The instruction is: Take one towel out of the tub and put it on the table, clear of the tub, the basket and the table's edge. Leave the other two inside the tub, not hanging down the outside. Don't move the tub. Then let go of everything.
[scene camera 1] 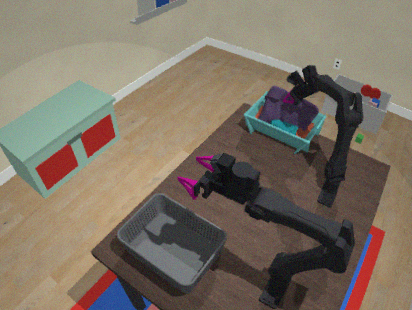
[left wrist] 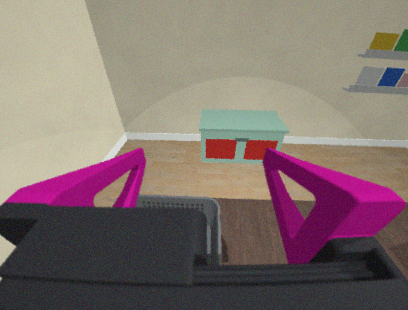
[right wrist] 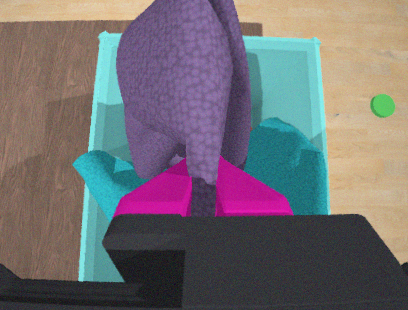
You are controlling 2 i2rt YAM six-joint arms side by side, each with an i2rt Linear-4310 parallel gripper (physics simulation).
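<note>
The purple towel [scene camera 1: 273, 104] [right wrist: 175, 65] is bunched and raised above the turquoise tub [scene camera 1: 277, 135] [right wrist: 323, 95], with its lower folds over the tub. My right gripper [scene camera 1: 289, 98] [right wrist: 203, 154] is shut on it. A teal towel [scene camera 1: 284, 125] [right wrist: 290, 165] lies in the tub; in the right wrist view one end reaches over the tub's left rim. An orange towel [scene camera 1: 305, 131] shows at the tub's right end. My left gripper [scene camera 1: 188, 169] [left wrist: 204, 154] is open and empty, in the air between the tub and the grey basket [scene camera 1: 150, 265] [left wrist: 214, 220].
The brown table [scene camera 1: 300, 170] [left wrist: 245, 225] [right wrist: 40, 100] bears the tub near its far end and the basket near its near left edge. A green cabinet [scene camera 1: 55, 115] [left wrist: 240, 120] stands on the floor at the left. A small green object [scene camera 1: 359, 138] [right wrist: 382, 105] lies beyond the table.
</note>
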